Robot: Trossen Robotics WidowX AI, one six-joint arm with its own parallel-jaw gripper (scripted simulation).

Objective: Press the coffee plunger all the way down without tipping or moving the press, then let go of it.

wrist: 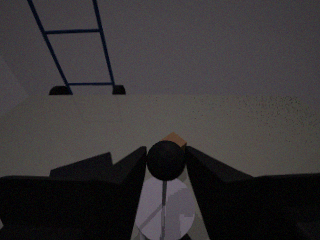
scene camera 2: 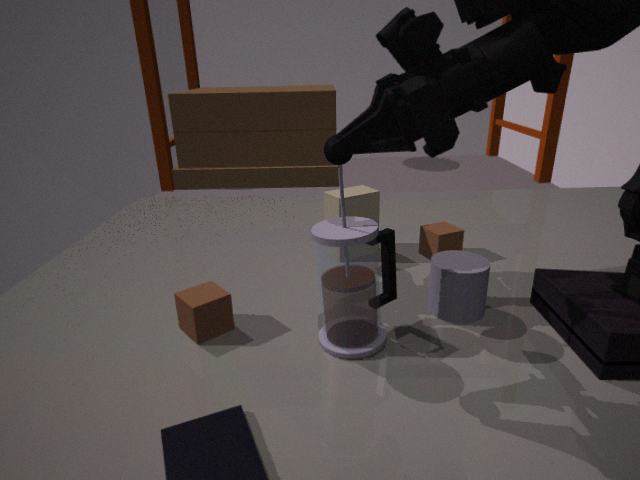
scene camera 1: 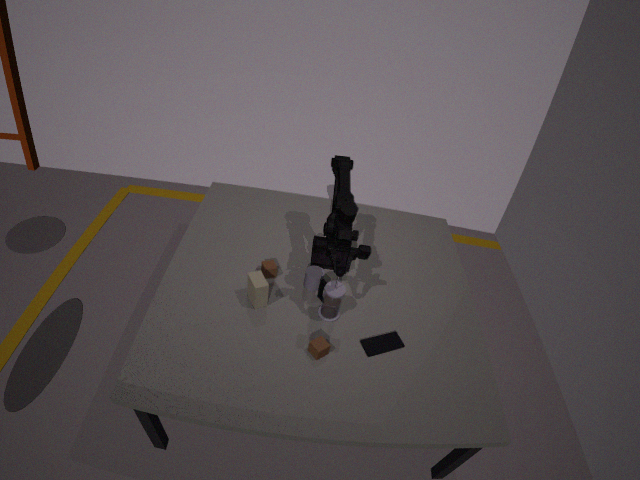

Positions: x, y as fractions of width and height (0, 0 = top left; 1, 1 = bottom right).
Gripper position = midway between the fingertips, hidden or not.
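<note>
Scene camera 2 shows the gripper (scene camera 2: 0.52, 0.31) together with a glass coffee press (scene camera 2: 0.54, 0.53) and a grey cylinder (scene camera 2: 0.72, 0.59). In the wrist view there are a flat black slab (wrist: 0.28, 0.70) and the gripper (wrist: 0.52, 0.63), while the grey cylinder is out of frame in the wrist view. Scene camera 1 has the gripper (scene camera 1: 0.53, 0.57) as well.
</note>
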